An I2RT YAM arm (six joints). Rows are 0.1 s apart.
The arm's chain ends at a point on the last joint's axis. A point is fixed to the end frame.
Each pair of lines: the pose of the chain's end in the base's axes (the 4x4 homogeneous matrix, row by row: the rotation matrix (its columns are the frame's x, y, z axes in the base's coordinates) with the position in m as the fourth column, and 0 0 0 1 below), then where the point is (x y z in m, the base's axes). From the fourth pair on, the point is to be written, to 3 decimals.
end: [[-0.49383, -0.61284, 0.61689, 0.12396], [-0.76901, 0.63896, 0.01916, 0.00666], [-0.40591, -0.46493, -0.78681, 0.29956], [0, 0, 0, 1]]
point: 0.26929 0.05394 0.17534
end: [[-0.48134, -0.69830, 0.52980, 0.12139], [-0.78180, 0.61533, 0.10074, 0.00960], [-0.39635, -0.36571, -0.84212, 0.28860], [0, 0, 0, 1]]
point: 0.24969 0.07300 0.15330
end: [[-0.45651, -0.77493, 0.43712, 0.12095], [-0.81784, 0.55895, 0.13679, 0.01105], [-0.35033, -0.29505, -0.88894, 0.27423], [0, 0, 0, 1]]
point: 0.23045 0.08338 0.12738
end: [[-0.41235, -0.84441, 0.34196, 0.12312], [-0.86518, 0.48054, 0.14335, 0.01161], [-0.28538, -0.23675, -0.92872, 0.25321], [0, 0, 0, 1]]
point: 0.212 0.088 0.095
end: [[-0.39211, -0.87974, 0.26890, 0.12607], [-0.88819, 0.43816, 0.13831, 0.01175], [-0.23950, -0.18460, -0.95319, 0.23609], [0, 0, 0, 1]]
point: 0.200 0.089 0.071
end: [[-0.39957, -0.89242, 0.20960, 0.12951], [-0.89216, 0.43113, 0.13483, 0.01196], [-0.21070, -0.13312, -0.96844, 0.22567], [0, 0, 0, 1]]
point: 0.193 0.088 0.056
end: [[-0.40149, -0.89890, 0.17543, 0.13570], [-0.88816, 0.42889, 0.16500, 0.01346], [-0.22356, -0.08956, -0.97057, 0.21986], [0, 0, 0, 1]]
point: 0.193 0.095 0.050
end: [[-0.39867, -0.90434, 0.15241, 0.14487], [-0.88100, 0.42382, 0.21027, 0.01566], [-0.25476, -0.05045, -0.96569, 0.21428], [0, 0, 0, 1]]
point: 0.198 0.106 0.047
